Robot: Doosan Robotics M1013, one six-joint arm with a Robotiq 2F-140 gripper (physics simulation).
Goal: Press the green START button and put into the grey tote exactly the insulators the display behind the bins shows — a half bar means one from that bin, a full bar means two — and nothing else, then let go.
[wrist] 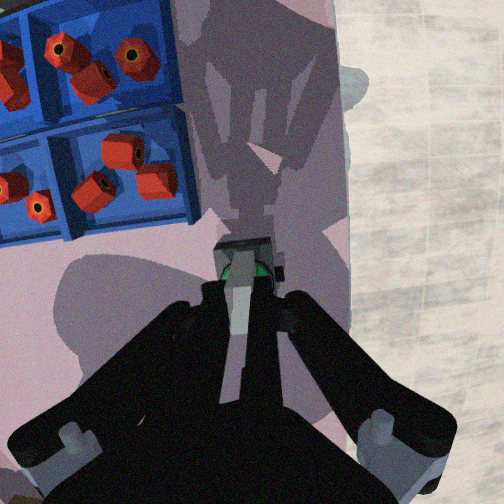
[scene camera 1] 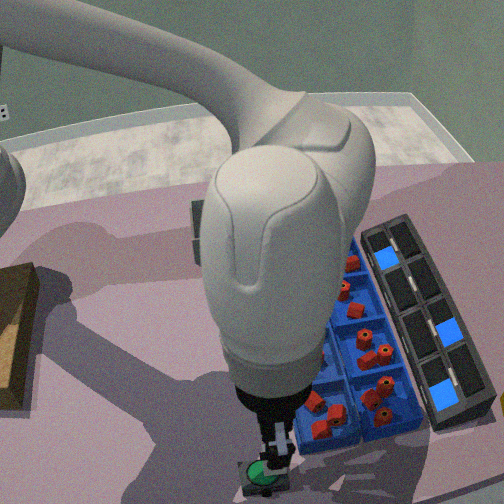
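Observation:
My gripper [scene camera 1: 276, 462] is shut and empty, its fingertips on the green START button [scene camera 1: 260, 473] at the front of the table. In the wrist view the shut fingers [wrist: 243, 272] cover most of the button [wrist: 227, 272]. The blue bins [scene camera 1: 362, 350] hold several red insulators [scene camera 1: 370, 345]. The black display [scene camera 1: 427, 320] behind the bins shows three blue half bars: one at the far end [scene camera 1: 386, 257], one further along [scene camera 1: 448, 331], one at the near end [scene camera 1: 443, 394]. The grey tote [scene camera 1: 196, 232] is mostly hidden behind my arm.
A brown box [scene camera 1: 15, 335] stands at the left edge of the table. My arm's large wrist housing [scene camera 1: 275, 260] blocks the middle of the scene view. In the wrist view the table edge [wrist: 345, 200] runs just right of the button.

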